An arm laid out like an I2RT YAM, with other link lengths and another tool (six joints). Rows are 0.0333 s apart.
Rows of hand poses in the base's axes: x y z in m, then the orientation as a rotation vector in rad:
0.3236, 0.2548, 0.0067, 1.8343, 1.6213, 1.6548
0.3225, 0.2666, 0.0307, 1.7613, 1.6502, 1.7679
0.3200, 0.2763, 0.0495, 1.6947, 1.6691, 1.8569
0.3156, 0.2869, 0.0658, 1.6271, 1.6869, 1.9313
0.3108, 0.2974, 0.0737, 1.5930, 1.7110, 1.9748
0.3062, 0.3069, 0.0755, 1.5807, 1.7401, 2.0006
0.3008, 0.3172, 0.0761, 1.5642, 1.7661, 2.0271
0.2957, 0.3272, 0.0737, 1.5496, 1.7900, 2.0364
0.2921, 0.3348, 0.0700, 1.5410, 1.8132, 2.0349
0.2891, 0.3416, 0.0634, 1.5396, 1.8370, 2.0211
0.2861, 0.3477, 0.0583, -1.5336, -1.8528, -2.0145
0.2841, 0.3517, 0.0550, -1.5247, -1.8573, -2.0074
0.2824, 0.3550, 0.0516, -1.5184, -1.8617, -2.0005
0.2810, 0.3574, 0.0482, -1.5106, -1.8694, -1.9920
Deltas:
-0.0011, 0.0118, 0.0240, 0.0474, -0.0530, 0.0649
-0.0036, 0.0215, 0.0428, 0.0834, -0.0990, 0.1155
-0.0080, 0.0321, 0.0591, 0.1106, -0.1425, 0.1615
-0.0128, 0.0426, 0.0670, 0.1286, -0.1578, 0.1978
-0.0174, 0.0521, 0.0688, 0.1416, -0.1555, 0.2285
-0.0228, 0.0624, 0.0694, 0.1541, -0.1567, 0.2577
-0.0279, 0.0724, 0.0670, 0.1550, -0.1569, 0.2789
-0.0315, 0.0800, 0.0633, 0.1503, -0.1532, 0.2950
-0.0345, 0.0868, 0.0567, 0.1393, -0.1443, 0.3061
-0.0375, 0.0929, 0.0516, 0.1375, -0.1370, 0.3198
-0.0395, 0.0969, 0.0483, 0.1370, -0.1340, 0.3285
-0.0412, 0.1002, 0.0449, 0.1359, -0.1308, 0.3353
-0.0426, 0.1026, 0.0415, 0.1328, -0.1274, 0.3438

